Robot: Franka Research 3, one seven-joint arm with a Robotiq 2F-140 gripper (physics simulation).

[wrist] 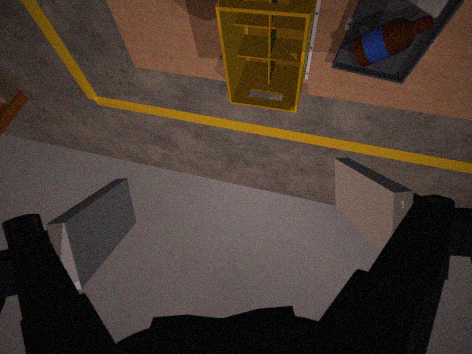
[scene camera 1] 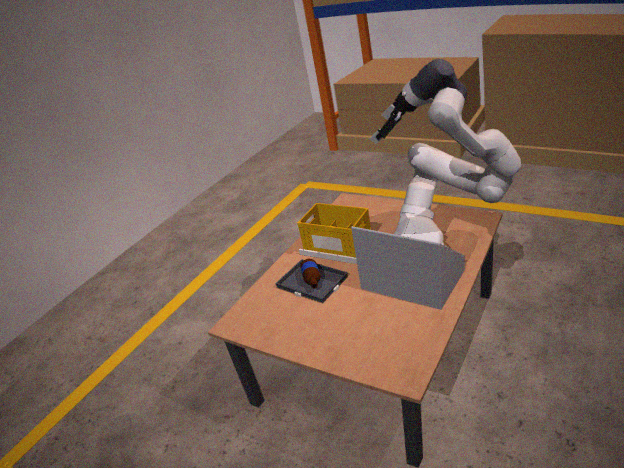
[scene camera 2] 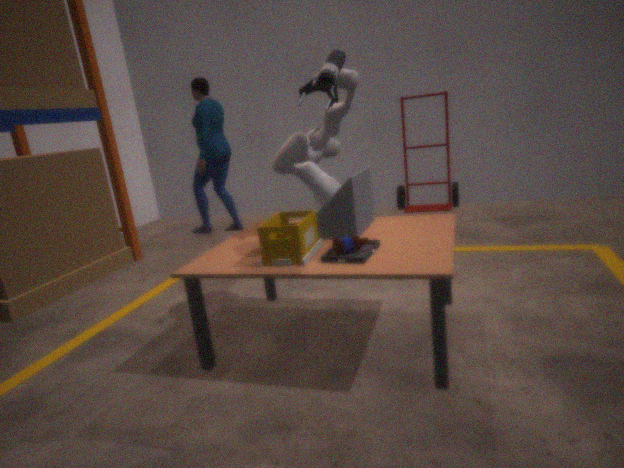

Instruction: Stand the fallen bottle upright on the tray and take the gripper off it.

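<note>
Scene camera 1: my gripper (scene camera 1: 378, 128), a dark tray (scene camera 1: 327, 279). Wrist view: the gripper again (wrist: 232, 191).
</note>
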